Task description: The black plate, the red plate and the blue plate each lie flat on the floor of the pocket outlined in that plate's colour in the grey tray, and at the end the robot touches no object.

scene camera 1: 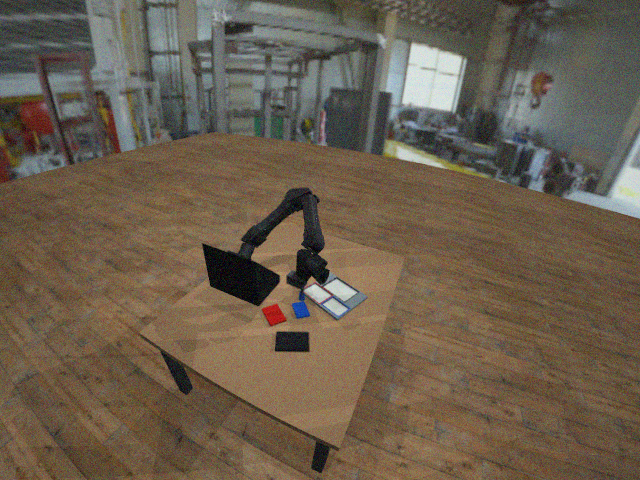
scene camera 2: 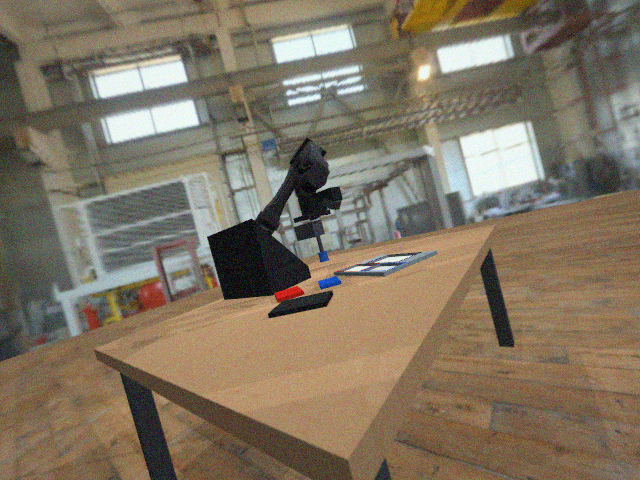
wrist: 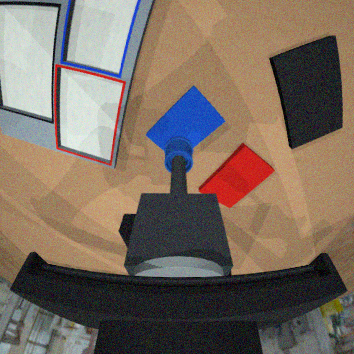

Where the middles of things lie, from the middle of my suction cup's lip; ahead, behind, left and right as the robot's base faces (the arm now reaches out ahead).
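The blue plate point(wrist: 192, 116) has my suction cup 1 cm to the left of it and 8 cm above it. Counting from my suction cup, I find the grey tray point(scene camera 1: 336, 297) 10 cm ahead, 16 cm to the left and 7 cm below. The red plate point(wrist: 243, 169) is 10 cm behind my suction cup, 9 cm to the right of it and 7 cm below it, whereas the black plate point(scene camera 2: 319, 300) is 4 cm ahead of my suction cup, 18 cm to the right of it and 8 cm below it.
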